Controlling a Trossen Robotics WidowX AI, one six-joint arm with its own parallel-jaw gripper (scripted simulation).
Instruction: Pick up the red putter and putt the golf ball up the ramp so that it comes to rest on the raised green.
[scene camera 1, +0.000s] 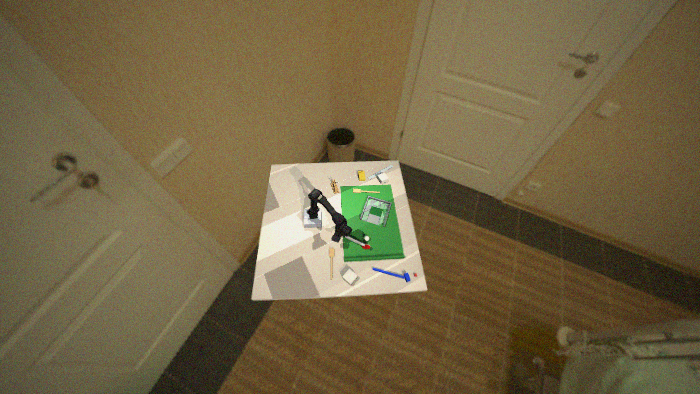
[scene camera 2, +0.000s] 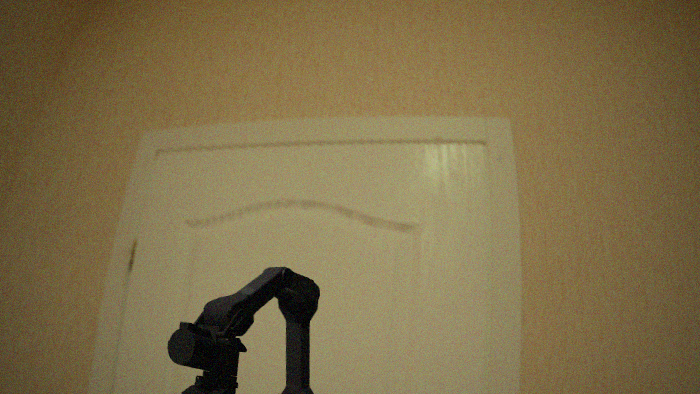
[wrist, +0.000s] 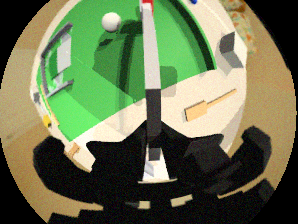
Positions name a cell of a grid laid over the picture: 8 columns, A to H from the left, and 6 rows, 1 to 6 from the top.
Scene:
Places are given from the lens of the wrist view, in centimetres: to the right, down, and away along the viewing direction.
my gripper (wrist: E4): 1, 1, 10
green mat (wrist: C2): -9, -9, 13

